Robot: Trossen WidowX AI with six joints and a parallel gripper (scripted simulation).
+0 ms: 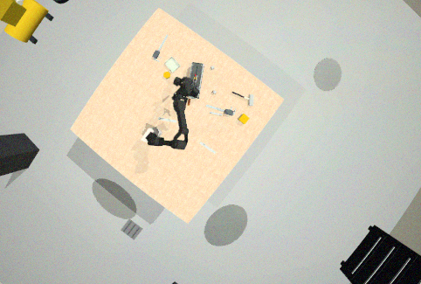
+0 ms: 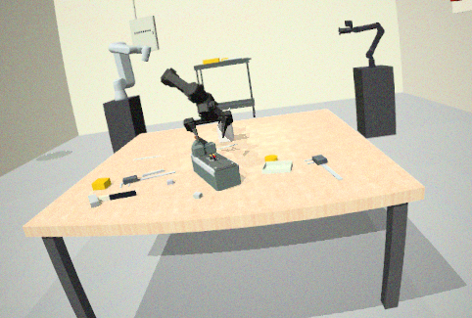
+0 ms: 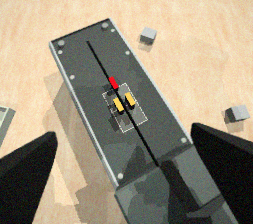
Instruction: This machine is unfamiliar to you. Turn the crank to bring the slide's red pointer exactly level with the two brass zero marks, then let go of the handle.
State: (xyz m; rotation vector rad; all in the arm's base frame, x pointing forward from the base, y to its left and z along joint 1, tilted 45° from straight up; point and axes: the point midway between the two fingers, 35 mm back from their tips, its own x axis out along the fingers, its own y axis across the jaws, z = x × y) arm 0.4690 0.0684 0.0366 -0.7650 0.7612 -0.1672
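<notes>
Right now my gripper tip is 110 mm past the crank, 80 mm to the left of it and 30 mm above it. The rest, counted from my gripper tip: red pointer: 60 mm ahead, 20 mm to the left, 50 mm below; brown crank handle: 120 mm behind, 80 mm to the right, 20 mm below; yellow disc: 70 mm behind, 210 mm to the left, 120 mm below.
</notes>
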